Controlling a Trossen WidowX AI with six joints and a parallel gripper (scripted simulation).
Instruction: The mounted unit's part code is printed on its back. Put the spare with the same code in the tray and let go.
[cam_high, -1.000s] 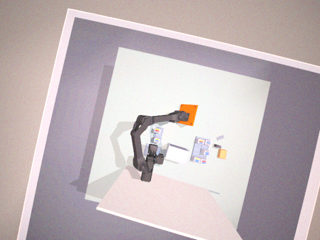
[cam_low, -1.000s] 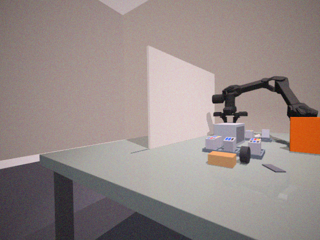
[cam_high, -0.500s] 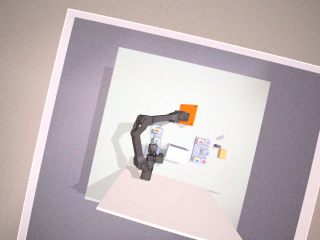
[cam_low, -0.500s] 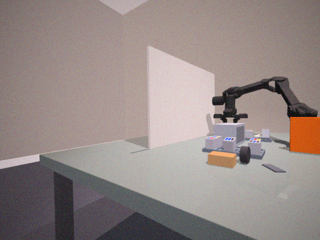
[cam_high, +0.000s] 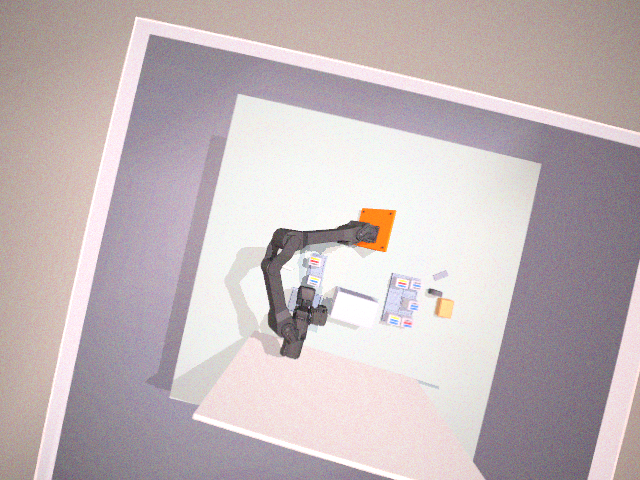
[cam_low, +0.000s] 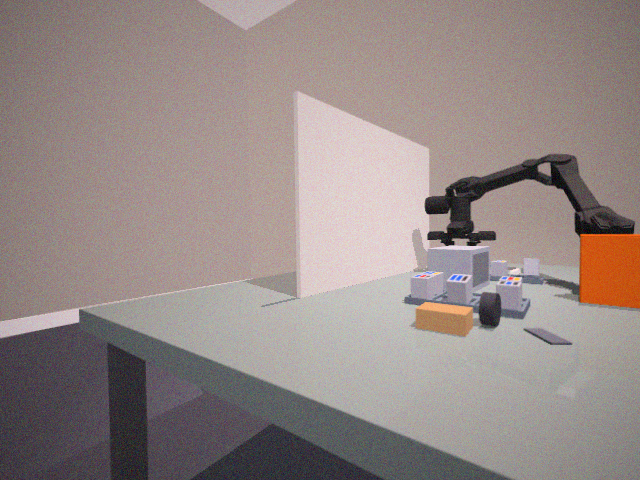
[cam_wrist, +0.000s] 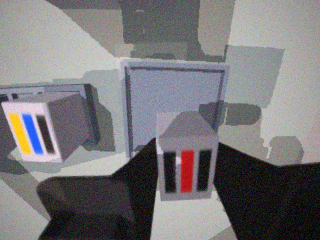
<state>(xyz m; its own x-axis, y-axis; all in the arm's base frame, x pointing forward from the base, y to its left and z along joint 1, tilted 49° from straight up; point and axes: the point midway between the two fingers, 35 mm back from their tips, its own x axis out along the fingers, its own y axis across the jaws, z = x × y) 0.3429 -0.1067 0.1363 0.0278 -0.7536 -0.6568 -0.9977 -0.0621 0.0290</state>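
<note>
The lilac tray is 30 mm below my gripper tip. Also, from my gripper tip: orange-tan block: 550 mm to the left, 140 mm behind, 20 mm below; tall white panel: 190 mm above, 180 mm to the left, 180 mm ahead; black wheel: 500 mm to the left, 190 mm behind, 10 mm below.
</note>
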